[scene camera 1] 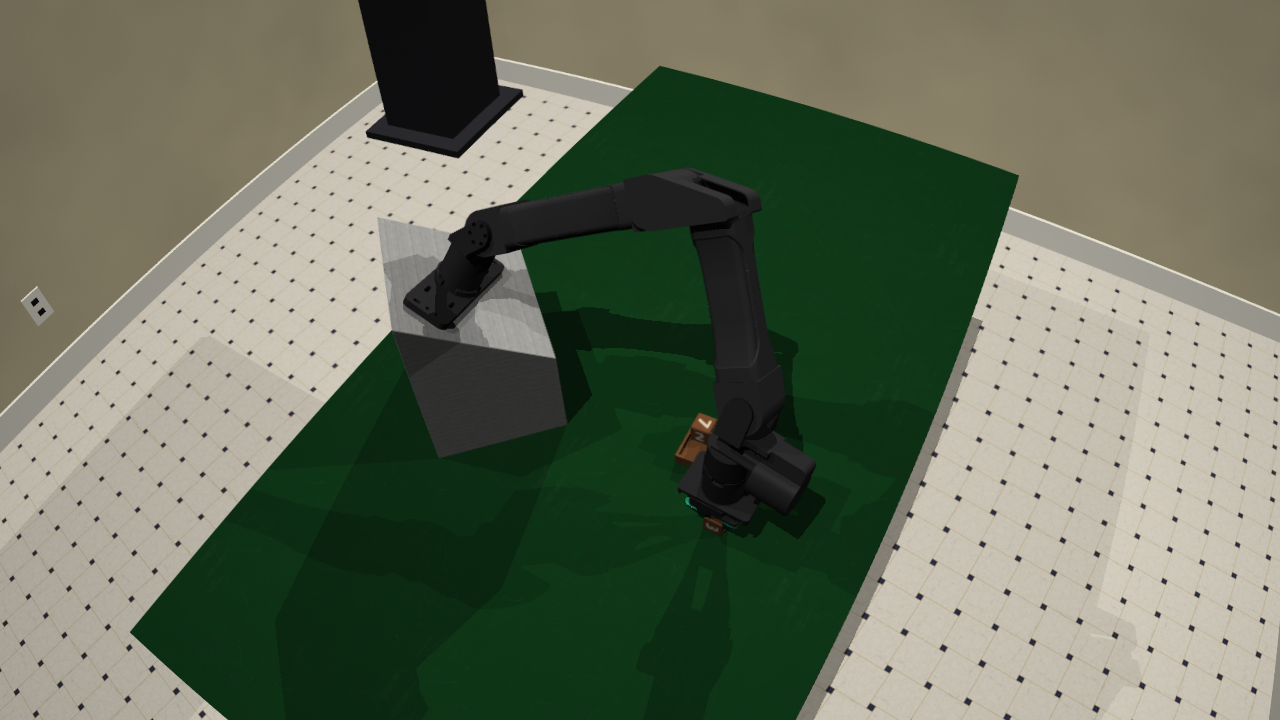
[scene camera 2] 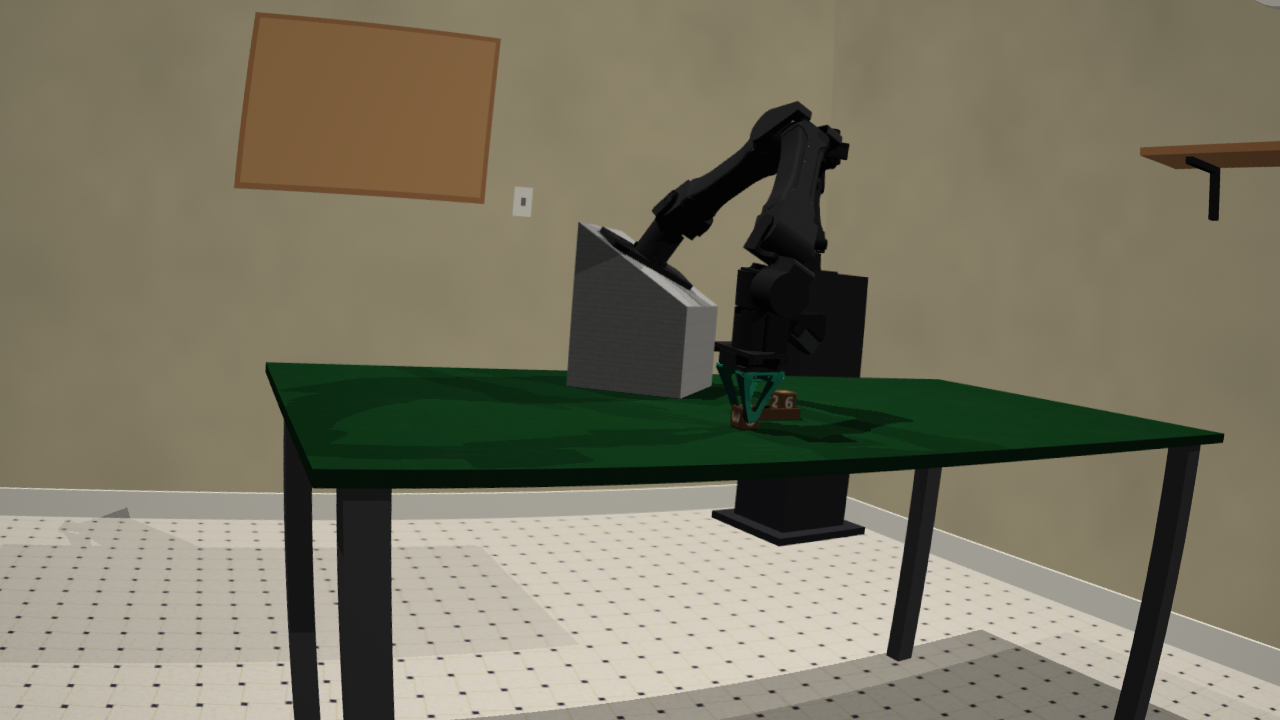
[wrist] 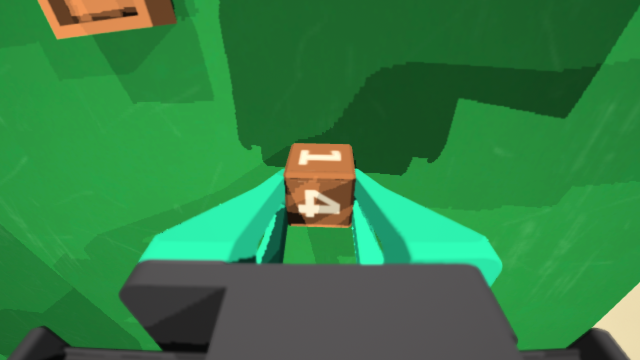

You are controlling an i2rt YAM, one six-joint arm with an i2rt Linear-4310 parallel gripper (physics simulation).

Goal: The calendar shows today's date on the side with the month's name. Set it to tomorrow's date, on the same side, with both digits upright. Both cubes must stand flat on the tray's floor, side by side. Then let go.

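Frame: origin at the arm's base, x back, y right, z up, level; metres.
Seen in the pictures: gripper, fingertip midpoint: (scene camera 1: 717,519) (scene camera 2: 745,419) (wrist: 319,179); arm's base at its link origin: (scene camera 1: 455,285) (scene camera 2: 645,261).
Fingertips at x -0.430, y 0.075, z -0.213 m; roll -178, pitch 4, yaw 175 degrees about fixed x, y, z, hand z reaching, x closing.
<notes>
Offsets run from my fingertips to a thing's top centre. Level surfaces: height alone.
My gripper (scene camera 1: 715,519) (scene camera 2: 745,413) (wrist: 319,179) is shut on a brown cube {dx +0.000, dy +0.001, dz +0.019 m} (scene camera 1: 713,526) (scene camera 2: 740,418) (wrist: 319,202). In the wrist view this cube shows a 1 and a 4, both turned sideways. In scene camera 2 it is low at the table top, left of the tray; whether it touches the table is hard to tell. The brown tray (scene camera 1: 682,454) (scene camera 2: 787,414) (wrist: 105,27) holds the other cube {dx +0.075, dy -0.126, dz +0.028 m} (scene camera 1: 705,425) (scene camera 2: 784,401) at one end. That cube has a 7 on top and shows a 2 and a 6 on side faces in scene camera 2. The wrist view cuts off most of the tray.
The green table top {dz -0.012 m} (scene camera 1: 850,223) (scene camera 2: 501,420) carries the tray and the grey slanted block (scene camera 1: 483,394) (scene camera 2: 626,331) under the arm's base. In scene camera 1 the arm reaches over the tray and partly covers it. A black pedestal (scene camera 1: 429,62) (scene camera 2: 805,501) stands behind the table.
</notes>
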